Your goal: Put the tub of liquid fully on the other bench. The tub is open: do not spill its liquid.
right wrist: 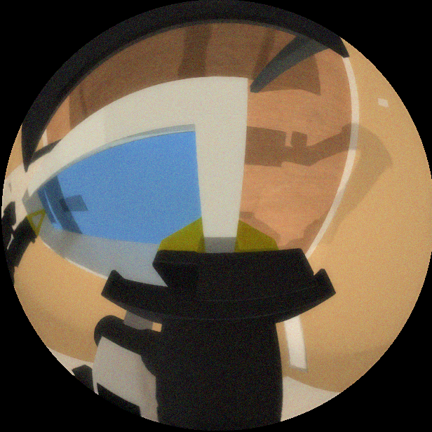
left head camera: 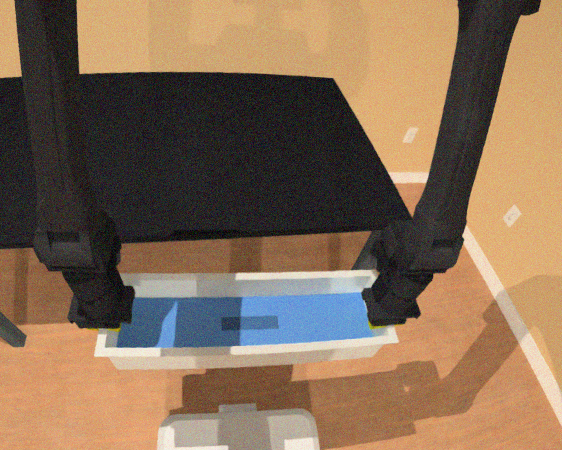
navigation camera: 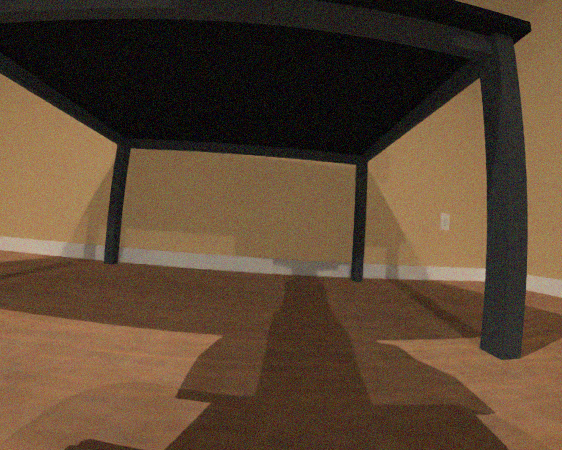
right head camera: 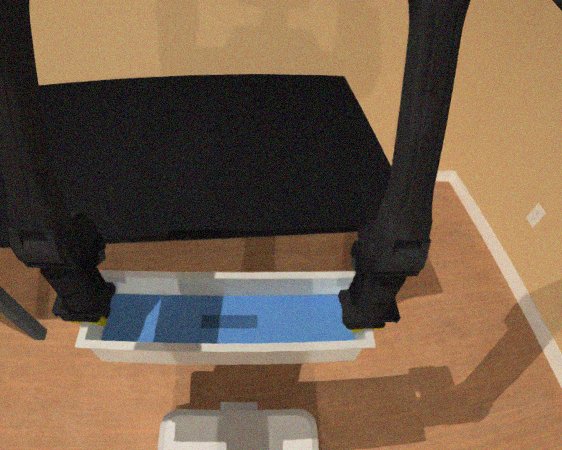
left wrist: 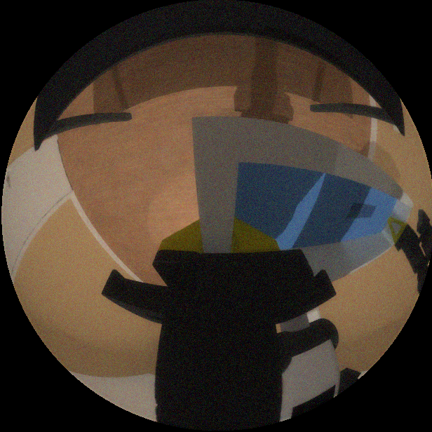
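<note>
The white open tub [left head camera: 200, 361] [right head camera: 225, 354] [left wrist: 215, 165] [right wrist: 222, 150] holds blue liquid [left head camera: 310, 320] [right head camera: 285, 310] [left wrist: 270, 200] [right wrist: 140, 185] and looks about level. It hangs over the floor, between the robot's base and a black bench [left head camera: 225, 150] [right head camera: 215, 150]. No liquid shows outside it. My left gripper [left head camera: 107, 329] [right head camera: 92, 321] [left wrist: 218, 214] is shut on the rim at the tub's left end. My right gripper [left head camera: 382, 326] [right head camera: 367, 329] [right wrist: 217, 214] is shut on the rim at its right end. The tub's underside is hidden.
The bench's near edge lies beyond the tub, with floor showing between. In the navigation camera a near bench leg [navigation camera: 505, 200] stands at the right. The white robot base [left head camera: 190, 425] [right head camera: 192, 430] is below the tub in the picture. A wall [left head camera: 510, 125] stands at the right.
</note>
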